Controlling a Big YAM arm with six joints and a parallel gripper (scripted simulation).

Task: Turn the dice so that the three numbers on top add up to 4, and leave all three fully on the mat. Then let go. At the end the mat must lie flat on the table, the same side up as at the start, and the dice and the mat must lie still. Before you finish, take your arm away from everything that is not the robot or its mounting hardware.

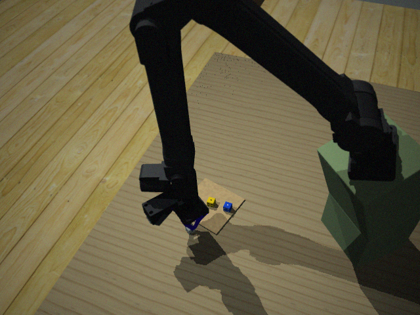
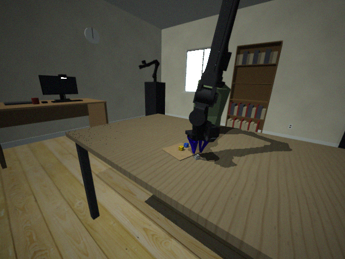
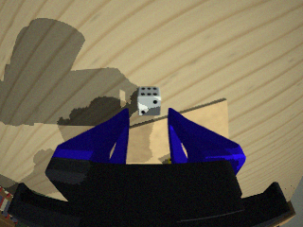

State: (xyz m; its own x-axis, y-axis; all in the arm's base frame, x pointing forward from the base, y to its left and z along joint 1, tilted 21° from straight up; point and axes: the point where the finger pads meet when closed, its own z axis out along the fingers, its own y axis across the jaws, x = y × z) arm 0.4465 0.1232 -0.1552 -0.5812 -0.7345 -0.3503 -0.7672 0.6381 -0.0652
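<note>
Now: the white die 30 mm below my hand. The rest, counted from my hand: tan mat 20 mm behind, 100 mm to the right, 40 mm below; then blue die 70 mm behind, 90 mm to the right, 20 mm below; then yellow die 20 mm behind, 100 mm to the right, 20 mm below.
</note>
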